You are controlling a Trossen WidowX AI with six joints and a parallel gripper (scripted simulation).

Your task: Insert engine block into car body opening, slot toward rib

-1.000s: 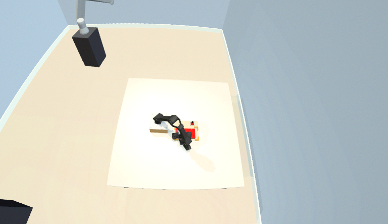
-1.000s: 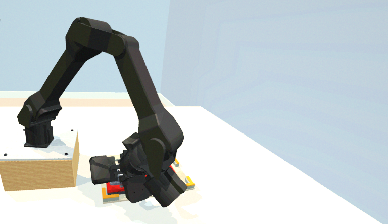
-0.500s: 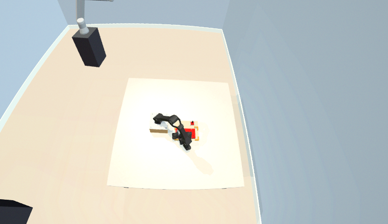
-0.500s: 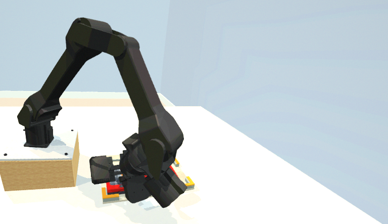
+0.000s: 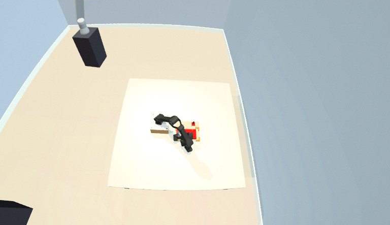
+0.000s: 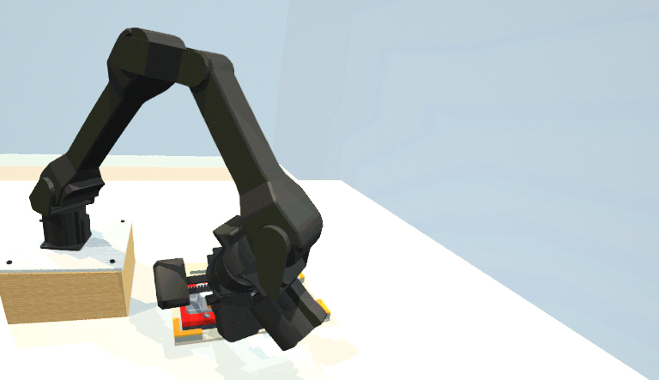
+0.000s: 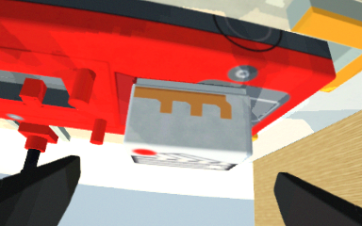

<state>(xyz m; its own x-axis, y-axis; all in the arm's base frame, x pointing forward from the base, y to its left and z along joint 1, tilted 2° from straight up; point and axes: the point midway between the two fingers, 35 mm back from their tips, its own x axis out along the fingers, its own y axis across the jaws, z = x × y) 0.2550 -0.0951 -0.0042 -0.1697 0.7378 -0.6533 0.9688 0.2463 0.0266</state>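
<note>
Right now the engine block is 20 mm below my gripper tip.
</note>
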